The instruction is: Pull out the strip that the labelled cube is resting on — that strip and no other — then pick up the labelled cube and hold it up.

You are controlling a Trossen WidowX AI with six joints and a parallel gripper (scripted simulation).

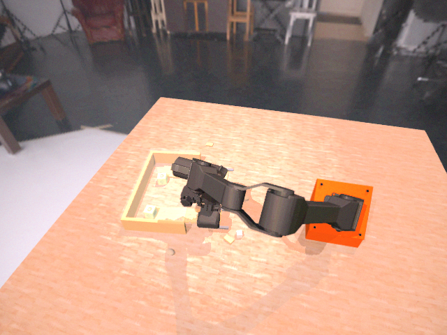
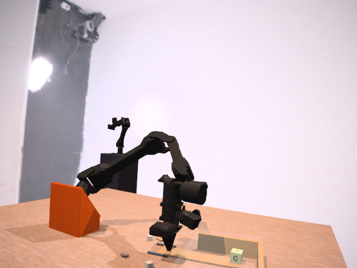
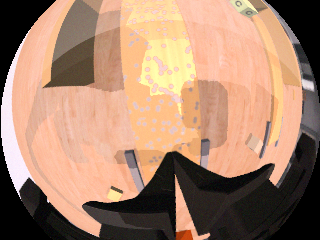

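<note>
Right now my gripper tip is 9 cm short of the orange speckled strip and 2 cm to the right of it.
</note>
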